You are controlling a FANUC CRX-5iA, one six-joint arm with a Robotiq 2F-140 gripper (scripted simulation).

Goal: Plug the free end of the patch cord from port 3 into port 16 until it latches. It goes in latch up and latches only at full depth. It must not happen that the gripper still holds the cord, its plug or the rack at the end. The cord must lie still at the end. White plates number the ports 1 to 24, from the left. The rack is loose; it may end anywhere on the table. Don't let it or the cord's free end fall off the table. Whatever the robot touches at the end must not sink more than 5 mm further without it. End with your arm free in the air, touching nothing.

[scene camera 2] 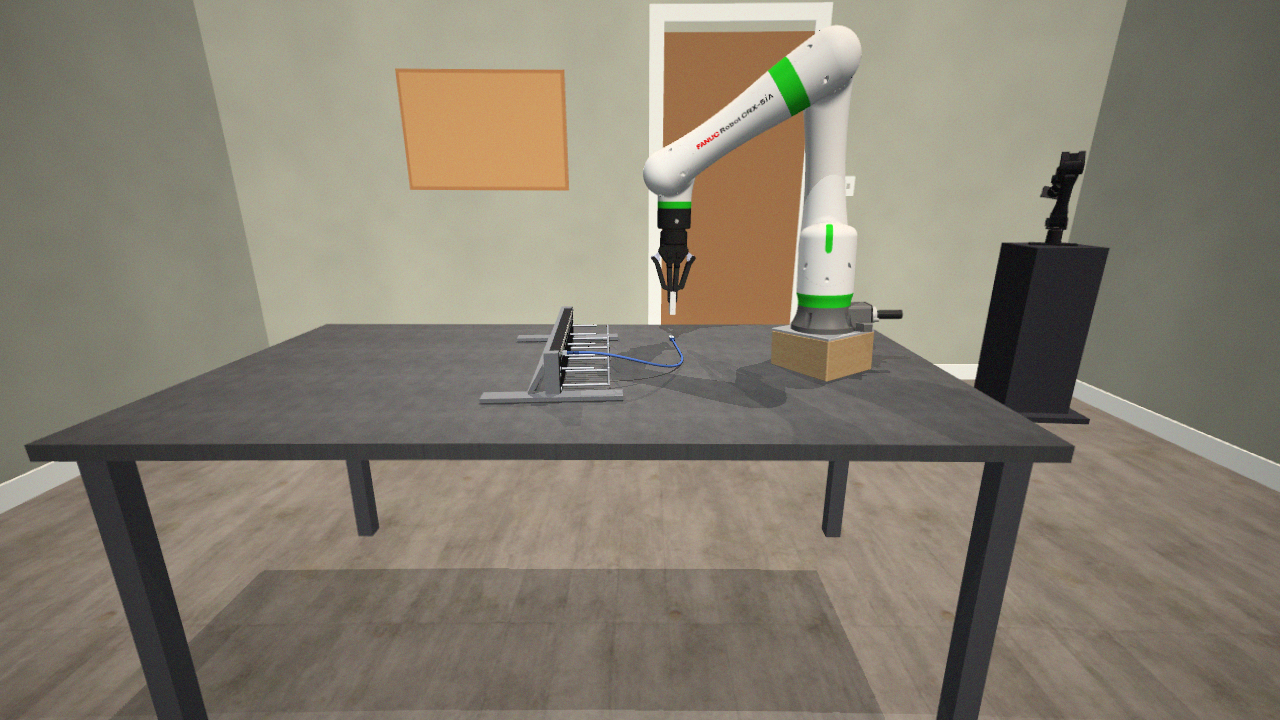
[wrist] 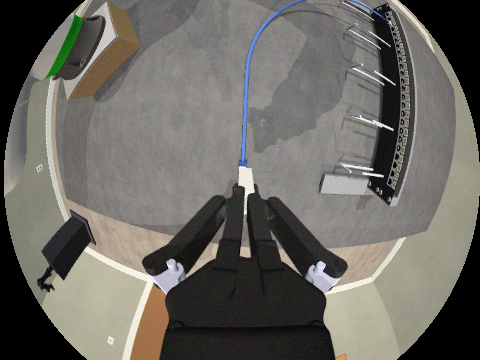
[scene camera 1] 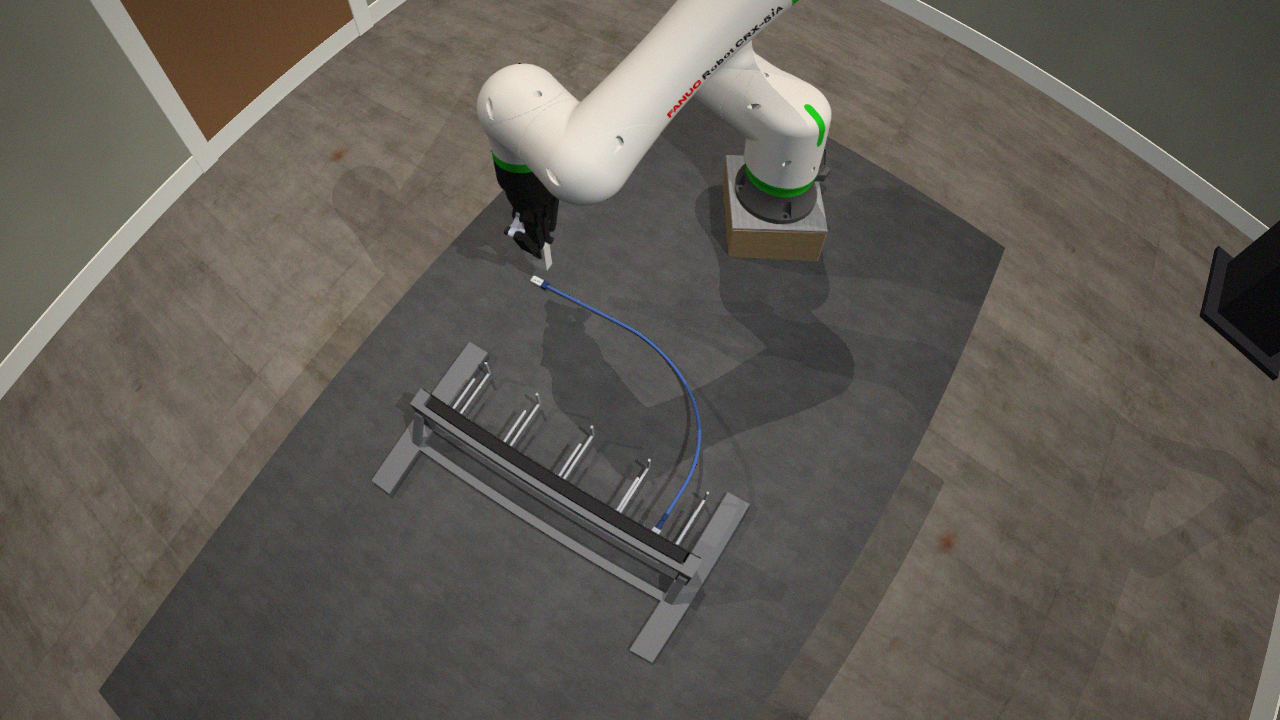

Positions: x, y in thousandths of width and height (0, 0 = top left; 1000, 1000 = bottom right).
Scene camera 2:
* my gripper: 525, 435
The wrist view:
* my gripper: 509, 493
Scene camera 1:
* my gripper: 424, 366
